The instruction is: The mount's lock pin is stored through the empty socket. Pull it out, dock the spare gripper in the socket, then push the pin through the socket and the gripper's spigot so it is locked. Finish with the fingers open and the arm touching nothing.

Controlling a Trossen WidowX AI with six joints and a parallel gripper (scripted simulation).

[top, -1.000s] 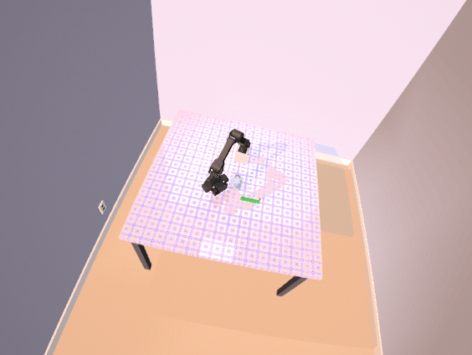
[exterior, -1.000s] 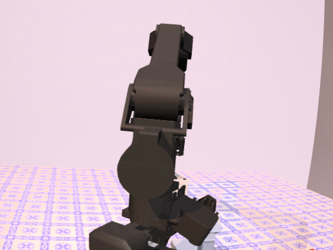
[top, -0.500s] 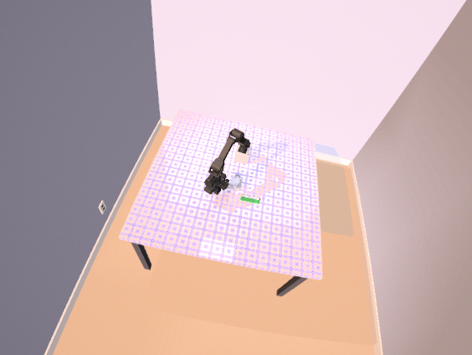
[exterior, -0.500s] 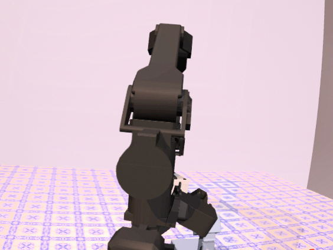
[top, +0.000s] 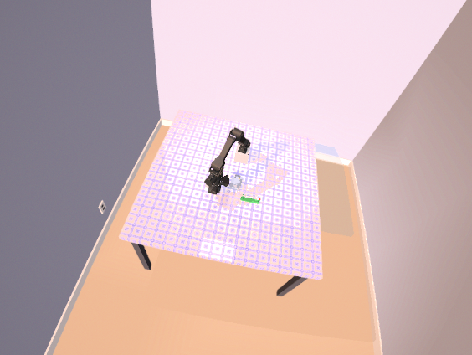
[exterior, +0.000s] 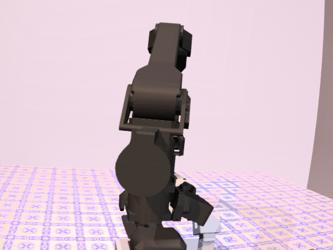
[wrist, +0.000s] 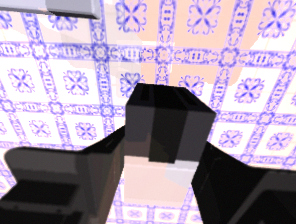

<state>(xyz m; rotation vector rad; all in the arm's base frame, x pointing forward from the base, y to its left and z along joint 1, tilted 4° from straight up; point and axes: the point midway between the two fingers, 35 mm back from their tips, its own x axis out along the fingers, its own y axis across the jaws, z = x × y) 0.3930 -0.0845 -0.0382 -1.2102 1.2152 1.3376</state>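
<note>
The spare gripper is 2 cm to the right of my gripper tip and 2 cm above it. Also, from my gripper tip: grey-blue mount (13 cm to the left, 12 cm behind); green pin holder (26 cm to the left, 3 cm below, 3 cm behind).
</note>
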